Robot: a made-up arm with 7 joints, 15 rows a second.
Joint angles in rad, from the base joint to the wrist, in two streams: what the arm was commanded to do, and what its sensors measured. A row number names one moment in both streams.
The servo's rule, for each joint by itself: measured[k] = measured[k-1] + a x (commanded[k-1-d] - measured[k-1]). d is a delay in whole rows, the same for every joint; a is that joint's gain. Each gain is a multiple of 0.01, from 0.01 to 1. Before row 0 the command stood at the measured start. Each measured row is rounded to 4 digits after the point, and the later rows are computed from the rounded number. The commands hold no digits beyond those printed.
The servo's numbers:
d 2
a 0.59 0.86 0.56 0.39 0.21 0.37 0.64
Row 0, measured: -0.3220 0.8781 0.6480 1.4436 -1.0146 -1.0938 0.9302
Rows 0 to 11, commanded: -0.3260 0.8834 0.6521 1.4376 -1.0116 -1.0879 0.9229; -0.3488 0.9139 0.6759 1.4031 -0.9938 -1.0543 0.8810; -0.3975 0.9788 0.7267 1.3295 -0.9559 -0.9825 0.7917; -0.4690 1.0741 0.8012 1.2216 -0.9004 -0.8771 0.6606; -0.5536 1.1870 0.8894 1.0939 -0.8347 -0.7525 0.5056; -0.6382 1.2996 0.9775 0.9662 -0.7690 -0.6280 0.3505; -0.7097 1.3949 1.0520 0.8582 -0.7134 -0.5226 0.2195; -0.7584 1.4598 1.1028 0.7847 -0.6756 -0.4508 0.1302; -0.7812 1.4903 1.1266 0.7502 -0.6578 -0.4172 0.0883; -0.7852 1.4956 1.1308 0.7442 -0.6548 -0.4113 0.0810; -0.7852 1.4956 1.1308 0.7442 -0.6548 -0.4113 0.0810; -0.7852 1.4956 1.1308 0.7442 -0.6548 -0.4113 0.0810
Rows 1 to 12, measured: -0.3220 0.8781 0.6480 1.4436 -1.0146 -1.0938 0.9302; -0.3220 0.8781 0.6480 1.4436 -1.0146 -1.0938 0.9302; -0.3244 0.8827 0.6503 1.4413 -1.0140 -1.0916 0.9255; -0.3388 0.9095 0.6646 1.4264 -1.0098 -1.0778 0.8970; -0.3734 0.9691 0.6994 1.3886 -0.9985 -1.0425 0.8296; -0.4298 1.0594 0.7564 1.3235 -0.9779 -0.9813 0.7214; -0.5028 1.1691 0.8309 1.2340 -0.9478 -0.8966 0.5833; -0.5827 1.2813 0.9130 1.1296 -0.9103 -0.7972 0.4343; -0.6576 1.3790 0.9908 1.0238 -0.8690 -0.6956 0.2968; -0.7171 1.4485 1.0535 0.9306 -0.8284 -0.6050 0.1902; -0.7549 1.4844 1.0944 0.8602 -0.7926 -0.5355 0.1250; -0.7728 1.4940 1.1148 0.8150 -0.7637 -0.4895 0.0968
